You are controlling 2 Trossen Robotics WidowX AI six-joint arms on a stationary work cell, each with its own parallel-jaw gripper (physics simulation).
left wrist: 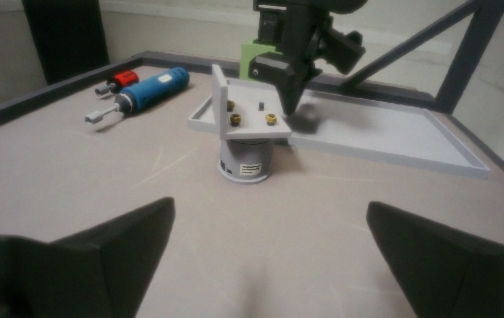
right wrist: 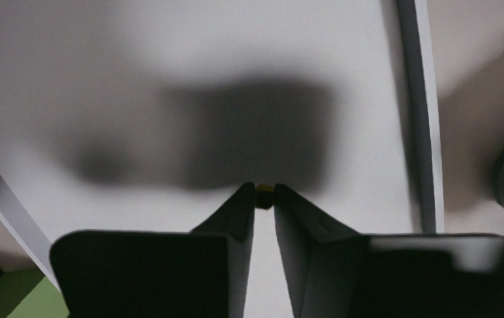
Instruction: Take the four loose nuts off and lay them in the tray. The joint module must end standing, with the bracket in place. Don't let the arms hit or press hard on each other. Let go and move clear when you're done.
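Places are measured from the left arm's base along level axes (x back, y right, z up), in metres.
Where they show: left gripper, fingertip midpoint: (left wrist: pixel 272 209); right gripper, fingertip midpoint: (left wrist: pixel 288 113) (right wrist: pixel 263 192); right arm's base, link origin: (left wrist: pixel 270 43).
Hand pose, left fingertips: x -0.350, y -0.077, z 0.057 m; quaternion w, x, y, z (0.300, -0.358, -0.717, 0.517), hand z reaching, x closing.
Each offset is from my left fingertips to the centre of the thing.
The grey joint module {dx -0.129, dy -0.099, dz -0.058 m} (left wrist: pixel 245 156) stands upright on the table in the left wrist view. The L-shaped bracket {dx -0.129, dy -0.099, dz -0.011 m} (left wrist: pixel 253 130) sits on top of it. Three brass nuts {dx -0.128, dy -0.124, dz -0.022 m} (left wrist: pixel 230 105) {dx -0.104, dy -0.098, dz -0.022 m} (left wrist: pixel 235 119) {dx -0.130, dy -0.074, dz -0.022 m} (left wrist: pixel 271 118) are on the bracket, and one stud {dx -0.154, dy -0.100, dz -0.028 m} (left wrist: pixel 261 106) is bare. My right gripper (right wrist: pixel 263 192) is shut on a brass nut {dx -0.282, dy -0.121, dz -0.076 m} (right wrist: pixel 264 200) and holds it above the white tray {dx -0.338, dy -0.071, dz -0.087 m} (left wrist: pixel 385 125) (right wrist: pixel 365 150). The held nut cannot be made out in the left wrist view. My left gripper (left wrist: pixel 272 209) is open and empty, on the near side of the module.
A blue tool {dx -0.169, dy -0.333, dz -0.075 m} (left wrist: pixel 157 90) and a red tool {dx -0.169, dy -0.420, dz -0.080 m} (left wrist: pixel 123 80) lie at the back left. A green block {dx -0.442, dy -0.262, dz -0.051 m} (left wrist: pixel 250 55) (right wrist: pixel 37 300) stands behind the tray. A dark raised edge (left wrist: pixel 65 92) runs along the table's left and back. Dark frame bars (left wrist: pixel 462 60) rise at the back right.
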